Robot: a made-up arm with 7 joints.
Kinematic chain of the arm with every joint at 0, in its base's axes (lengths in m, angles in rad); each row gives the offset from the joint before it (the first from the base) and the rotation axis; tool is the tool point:
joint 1: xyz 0 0.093 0 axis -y
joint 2: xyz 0 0.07 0 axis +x
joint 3: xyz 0 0 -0.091 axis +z
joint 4: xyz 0 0 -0.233 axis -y
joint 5: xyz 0 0 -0.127 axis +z
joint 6: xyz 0 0 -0.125 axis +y
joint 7: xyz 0 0 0 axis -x
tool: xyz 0 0 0
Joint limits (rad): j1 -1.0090..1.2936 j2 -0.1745..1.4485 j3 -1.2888..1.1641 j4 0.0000..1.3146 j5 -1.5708..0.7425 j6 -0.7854..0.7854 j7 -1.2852..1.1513
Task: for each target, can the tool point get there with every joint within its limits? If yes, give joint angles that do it. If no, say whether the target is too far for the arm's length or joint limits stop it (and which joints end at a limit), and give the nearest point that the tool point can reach.
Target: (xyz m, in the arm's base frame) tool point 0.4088 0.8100 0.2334
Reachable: no: too far | nearest point 0.2699 0.6240 0.0913 | short by 0.272 m
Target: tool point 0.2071 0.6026 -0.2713
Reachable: yes | joints 0.3014 1.0284 -0.3856 0.5258 0.4103 -0.6120 0.3290
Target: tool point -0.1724 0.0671 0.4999
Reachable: no: joint limits stop it (at a limit: joint 1, joint 2, joint 4) | nearest point -0.0279 0.5644 0.2189 | short by 0.589 m
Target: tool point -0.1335 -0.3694 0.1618
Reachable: no: joint limits stop it (at a limit: joint 1, joint 2, joint 3, joint 4) | nearest point -0.2527 -0.1349 -0.2392 | short by 0.480 m
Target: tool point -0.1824 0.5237 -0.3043
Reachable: yes | joints -0.8240 1.2032 -1.0847 1.0055 0.3665 0.0435 0.1781
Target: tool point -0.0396 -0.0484 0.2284
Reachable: no: joint limits stop it (at a limit: joint 1, joint 2, joint 4) | nearest point 0.3828 -0.0805 0.0632 | short by 0.455 m
